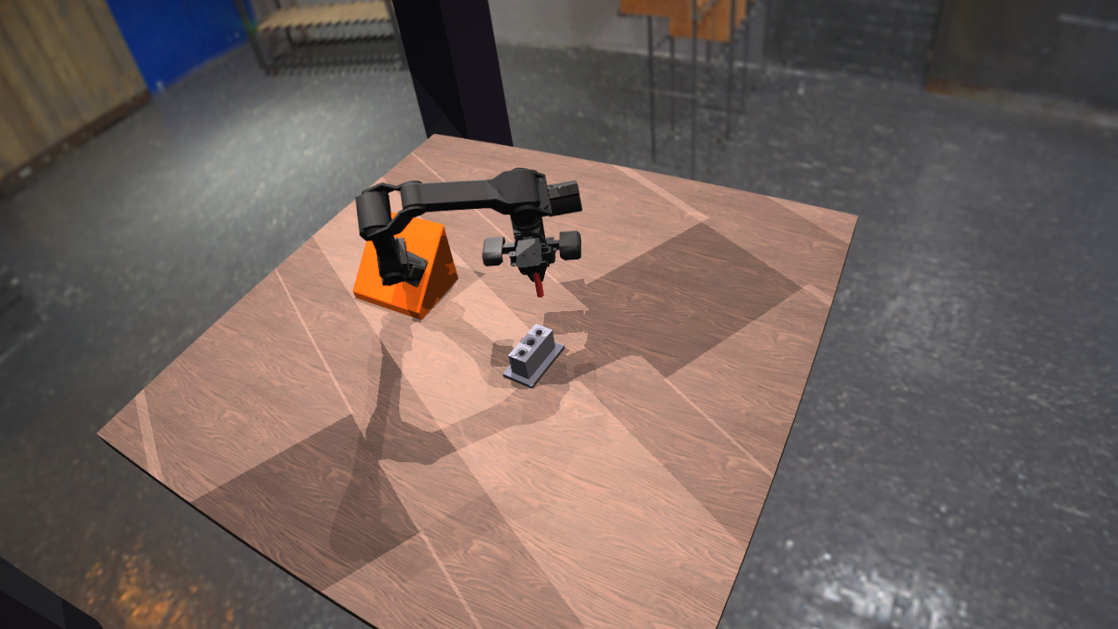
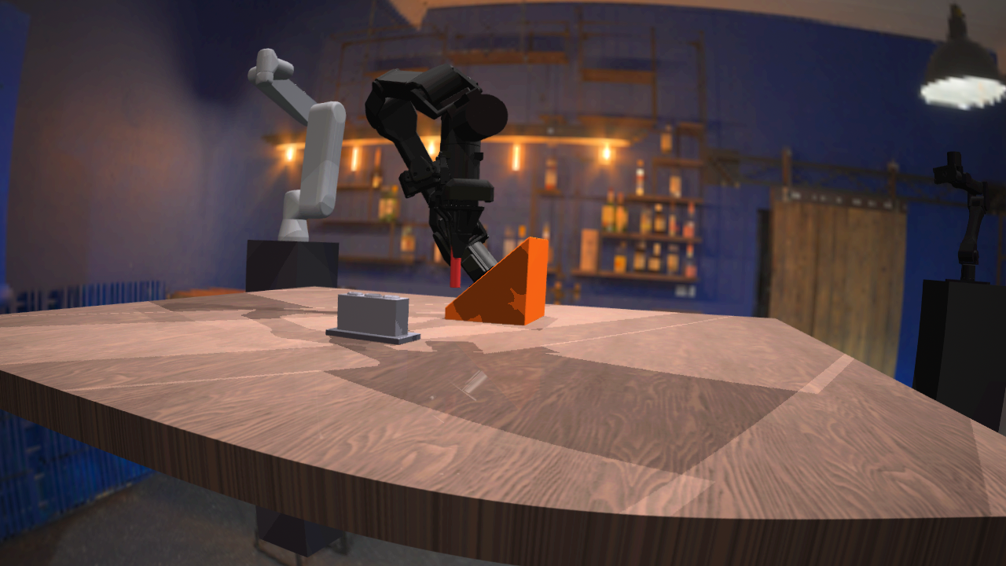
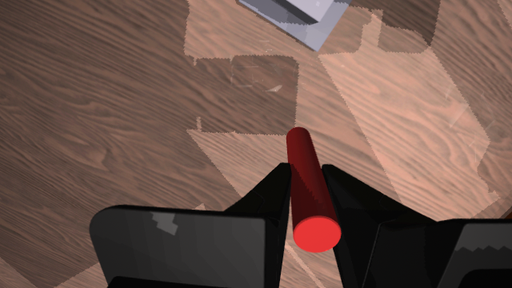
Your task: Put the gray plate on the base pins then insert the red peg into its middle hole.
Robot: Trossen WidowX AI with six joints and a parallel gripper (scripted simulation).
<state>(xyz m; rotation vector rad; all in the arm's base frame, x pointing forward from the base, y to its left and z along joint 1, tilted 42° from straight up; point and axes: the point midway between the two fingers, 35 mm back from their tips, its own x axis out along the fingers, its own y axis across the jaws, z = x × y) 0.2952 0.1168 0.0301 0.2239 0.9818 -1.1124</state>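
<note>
The gray plate lies 50 mm ahead of my gripper tip, 100 mm to the right of it and 70 mm below it. The rest, counted from my gripper tip: red peg right at my gripper tip; base 50 mm ahead, 100 mm to the right, 110 mm below.
</note>
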